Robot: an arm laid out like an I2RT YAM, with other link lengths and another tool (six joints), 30 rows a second.
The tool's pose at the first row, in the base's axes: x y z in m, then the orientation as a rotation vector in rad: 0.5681, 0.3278, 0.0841, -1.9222, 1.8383, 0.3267
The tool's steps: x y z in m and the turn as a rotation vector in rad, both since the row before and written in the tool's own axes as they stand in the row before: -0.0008, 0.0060, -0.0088, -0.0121, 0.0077, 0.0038; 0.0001, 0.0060, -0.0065, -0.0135, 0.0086, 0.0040; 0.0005, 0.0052, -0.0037, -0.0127, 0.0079, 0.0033; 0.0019, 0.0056, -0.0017, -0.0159, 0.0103, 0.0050; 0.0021, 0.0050, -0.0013, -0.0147, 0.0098, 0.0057; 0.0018, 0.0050, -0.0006, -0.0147, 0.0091, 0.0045; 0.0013, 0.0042, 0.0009, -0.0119, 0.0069, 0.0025; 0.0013, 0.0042, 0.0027, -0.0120, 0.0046, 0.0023; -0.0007, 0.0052, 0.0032, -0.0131, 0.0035, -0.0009; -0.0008, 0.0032, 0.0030, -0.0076, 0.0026, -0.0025; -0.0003, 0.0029, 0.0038, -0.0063, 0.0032, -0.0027; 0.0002, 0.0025, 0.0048, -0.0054, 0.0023, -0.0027; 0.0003, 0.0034, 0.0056, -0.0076, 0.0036, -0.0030; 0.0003, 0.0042, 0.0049, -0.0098, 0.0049, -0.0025
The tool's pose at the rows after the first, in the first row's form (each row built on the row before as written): 0.5609, 0.3243, 0.0911, -1.9309, 1.8492, 0.3328; 0.5541, 0.3211, 0.0958, -1.9407, 1.8611, 0.3396; 0.5486, 0.3189, 0.0981, -1.9503, 1.8717, 0.3461; 0.5430, 0.3164, 0.0981, -1.9617, 1.8861, 0.3541; 0.5380, 0.3139, 0.0978, -1.9714, 1.9007, 0.3616; 0.5331, 0.3119, 0.0971, -1.9817, 1.9137, 0.3695; 0.5290, 0.3110, 0.0954, -1.9908, 1.9227, 0.3760; 0.5250, 0.3109, 0.0921, -1.9989, 1.9301, 0.3848; 0.5199, 0.3128, 0.0892, -2.0099, 1.9336, 0.3950; 0.5167, 0.3147, 0.0867, -2.0183, 1.9338, 0.3999; 0.5139, 0.3164, 0.0833, -2.0265, 1.9339, 0.4028; 0.5115, 0.3181, 0.0788, -2.0336, 1.9333, 0.4057; 0.5081, 0.3200, 0.0735, -2.0431, 1.9335, 0.4096; 0.5039, 0.3215, 0.0688, -2.0543, 1.9353, 0.4147
